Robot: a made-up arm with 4 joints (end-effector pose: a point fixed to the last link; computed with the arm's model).
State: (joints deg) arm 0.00 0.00 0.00 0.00
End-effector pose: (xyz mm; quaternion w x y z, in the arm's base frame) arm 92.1 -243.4 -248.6 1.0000 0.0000 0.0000 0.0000
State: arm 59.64 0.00 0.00 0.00
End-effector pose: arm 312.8 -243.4 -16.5 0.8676 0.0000 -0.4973 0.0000
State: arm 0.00 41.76 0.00 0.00
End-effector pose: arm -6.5 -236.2 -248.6 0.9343 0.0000 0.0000 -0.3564
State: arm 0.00 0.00 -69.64 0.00
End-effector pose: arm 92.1 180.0 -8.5 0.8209 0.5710 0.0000 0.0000
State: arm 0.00 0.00 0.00 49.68
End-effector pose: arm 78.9 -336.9 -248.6 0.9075 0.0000 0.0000 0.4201
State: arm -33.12 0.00 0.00 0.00
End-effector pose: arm -91.5 -243.4 -248.8 0.9585 0.0000 0.2850 0.0000
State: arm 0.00 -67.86 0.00 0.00
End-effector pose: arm 190.3 -123.8 -248.6 0.8297 0.0000 0.0000 0.5582
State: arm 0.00 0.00 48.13 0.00
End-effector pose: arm 92.1 -546.4 -78.3 0.9131 -0.4078 0.0000 0.0000
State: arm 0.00 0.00 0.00 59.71
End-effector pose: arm 86.2 -355.1 -248.6 0.8673 0.0000 0.0000 0.4978
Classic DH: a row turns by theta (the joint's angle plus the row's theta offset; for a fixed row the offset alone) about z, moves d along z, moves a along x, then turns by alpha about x. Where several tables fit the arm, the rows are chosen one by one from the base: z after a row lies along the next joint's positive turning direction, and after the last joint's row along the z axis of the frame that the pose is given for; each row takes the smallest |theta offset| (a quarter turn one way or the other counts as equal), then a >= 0, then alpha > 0; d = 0 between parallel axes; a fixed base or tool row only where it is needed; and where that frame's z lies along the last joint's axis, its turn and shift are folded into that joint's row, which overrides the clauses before.
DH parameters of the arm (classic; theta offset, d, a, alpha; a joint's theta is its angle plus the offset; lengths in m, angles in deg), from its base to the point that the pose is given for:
base (fixed): 0 0.06 0 90
joint 1: 0 0.1106 0.0523 90
joint 2: 90 -0.1158 0.0937 -90
joint 3: 0 -0.1342 0.1001 -90
joint 4: 57.13 0 -0.1124 0
tool (fixed): 32.87 -0.4244 0 0

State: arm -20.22 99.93 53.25 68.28
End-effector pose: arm -452.1 -60.7 220.4 0.7685 -0.0881 0.5898 -0.2319
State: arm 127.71 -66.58 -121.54 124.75
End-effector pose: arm 23.3 166.6 -226.4 0.4020 0.1002 0.1437 -0.8987
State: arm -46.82 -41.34 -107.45 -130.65
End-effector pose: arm 140.0 298.2 170.9 0.0667 -0.1135 0.9052 -0.4040
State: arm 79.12 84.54 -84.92 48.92
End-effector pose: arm 121.5 -106.5 414.2 0.1465 0.3493 -0.9255 -0.0041
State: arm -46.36 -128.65 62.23 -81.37
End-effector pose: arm 149.8 322.6 -218.9 0.9174 0.2582 -0.1501 0.2629
